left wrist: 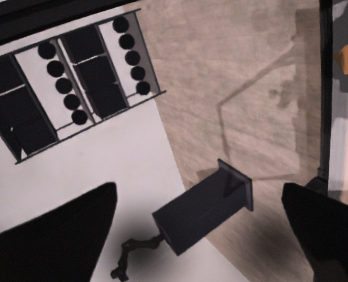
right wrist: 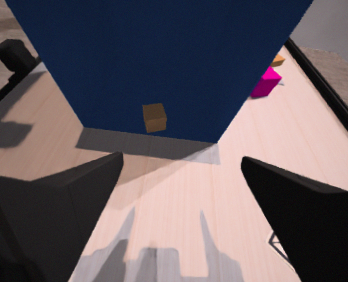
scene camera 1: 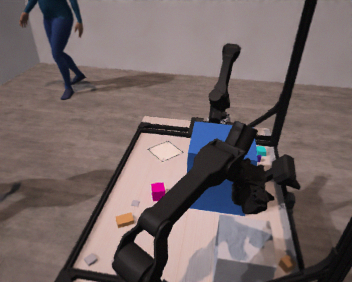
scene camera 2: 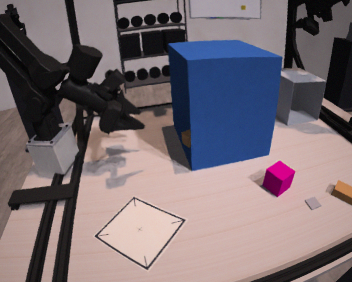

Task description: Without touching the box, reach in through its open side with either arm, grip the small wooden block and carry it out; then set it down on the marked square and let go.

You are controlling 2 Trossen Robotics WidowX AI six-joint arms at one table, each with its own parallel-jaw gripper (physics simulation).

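Note:
The tall blue box stands on the table. In the right wrist view its open side faces the camera. The small wooden block is in shade inside, on the floor near the opening. The marked square lies on the table; part of it shows at the right wrist view's lower right. My right gripper is open and empty, above the table outside the opening, apart from box and block. My left gripper is open and empty, away from the block.
A magenta cube stands beside the box. An orange block and a thin grey tile lie beyond it. A grey open bin is behind the box. A teal block lies near the table edge.

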